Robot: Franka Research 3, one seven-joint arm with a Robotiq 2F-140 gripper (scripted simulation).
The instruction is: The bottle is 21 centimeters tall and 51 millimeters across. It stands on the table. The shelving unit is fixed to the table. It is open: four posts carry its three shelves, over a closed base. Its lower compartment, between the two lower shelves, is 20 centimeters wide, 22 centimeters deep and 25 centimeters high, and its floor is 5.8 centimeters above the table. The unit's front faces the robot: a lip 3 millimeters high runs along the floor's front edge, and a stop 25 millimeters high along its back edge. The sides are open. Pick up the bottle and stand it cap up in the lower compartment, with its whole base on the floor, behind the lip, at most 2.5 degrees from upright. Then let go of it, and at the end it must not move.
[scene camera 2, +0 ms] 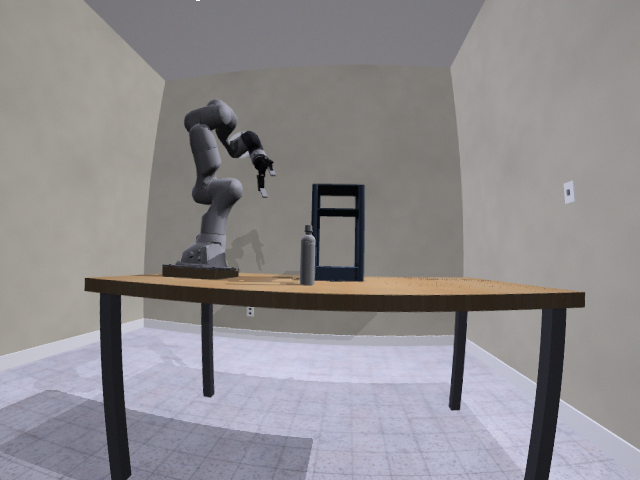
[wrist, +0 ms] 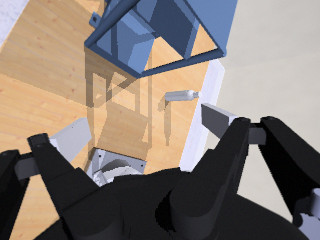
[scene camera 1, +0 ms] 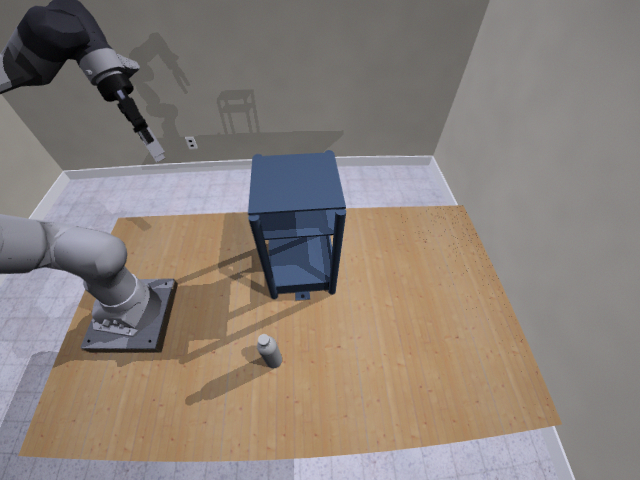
Labels:
A grey bottle (scene camera 2: 307, 258) is 1.00 m from the lens. A blue shelving unit (scene camera 2: 322, 273) is 1.25 m from the lens. The marked spots on the blue shelving unit and the grey bottle are 0.26 m apart.

